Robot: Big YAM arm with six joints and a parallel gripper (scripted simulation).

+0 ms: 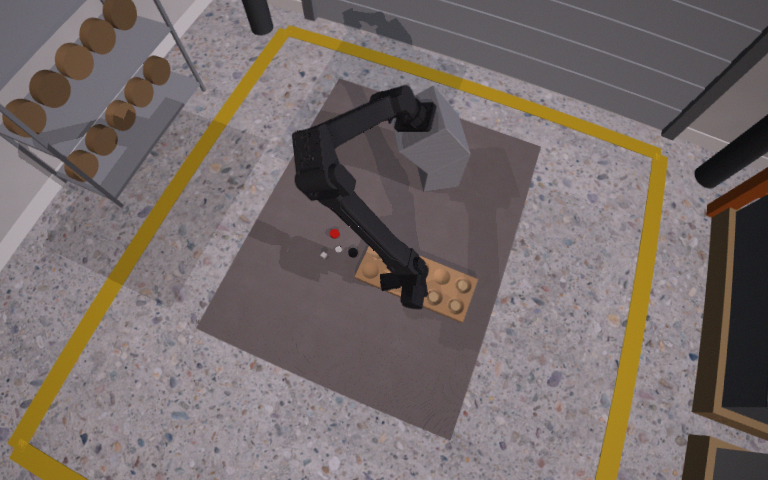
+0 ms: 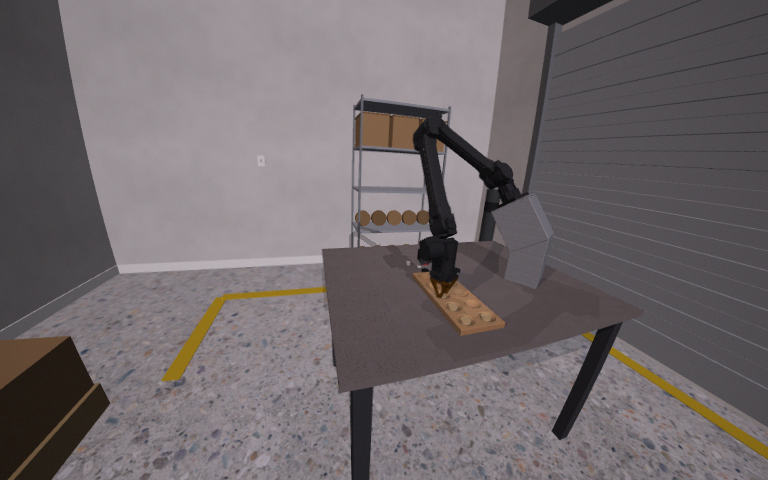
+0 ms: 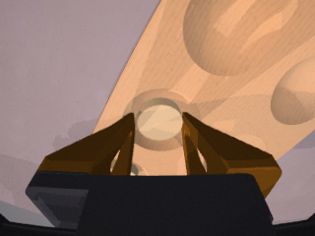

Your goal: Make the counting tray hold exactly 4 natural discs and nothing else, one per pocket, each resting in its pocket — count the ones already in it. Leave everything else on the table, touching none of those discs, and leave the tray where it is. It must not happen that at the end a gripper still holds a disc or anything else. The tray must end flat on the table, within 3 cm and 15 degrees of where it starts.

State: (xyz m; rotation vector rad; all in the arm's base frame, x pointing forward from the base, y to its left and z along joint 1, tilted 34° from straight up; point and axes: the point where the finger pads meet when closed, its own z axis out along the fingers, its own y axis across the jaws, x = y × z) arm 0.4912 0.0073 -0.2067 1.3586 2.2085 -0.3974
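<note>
The wooden counting tray is 40 mm behind my hand, 10 mm to the left of it and 10 mm below it. From my hand the other things lie so: white cube 320 mm to the right, 40 mm behind, 20 mm below; then white disc 280 mm to the right, 80 mm behind, 20 mm below; then black piece 220 mm to the right, 80 mm behind, 20 mm below.
</note>
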